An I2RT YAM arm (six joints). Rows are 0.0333 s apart.
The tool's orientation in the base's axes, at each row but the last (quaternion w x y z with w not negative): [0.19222 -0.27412 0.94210 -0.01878]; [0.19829 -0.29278 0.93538 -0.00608]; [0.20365 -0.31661 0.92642 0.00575]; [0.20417 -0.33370 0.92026 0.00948]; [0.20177 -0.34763 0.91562 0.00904]
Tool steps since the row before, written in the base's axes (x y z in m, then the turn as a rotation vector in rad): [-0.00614 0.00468 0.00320 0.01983 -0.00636 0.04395]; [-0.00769 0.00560 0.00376 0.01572 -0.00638 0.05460]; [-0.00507 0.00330 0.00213 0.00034 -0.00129 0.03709]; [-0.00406 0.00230 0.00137 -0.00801 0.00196 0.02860]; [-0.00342 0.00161 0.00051 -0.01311 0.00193 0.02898]
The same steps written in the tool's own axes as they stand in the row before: [0.00119 0.00665 -0.00492 -0.02752 -0.02169 -0.03373]; [0.00130 0.00835 -0.00576 -0.02834 -0.02082 -0.04508]; [0.00089 0.00537 -0.00339 -0.01362 -0.00562 -0.03406]; [0.00089 0.00413 -0.00240 -0.00657 0.00308 -0.02887]; [0.00110 0.00335 -0.00146 -0.00324 0.00627 -0.03107]
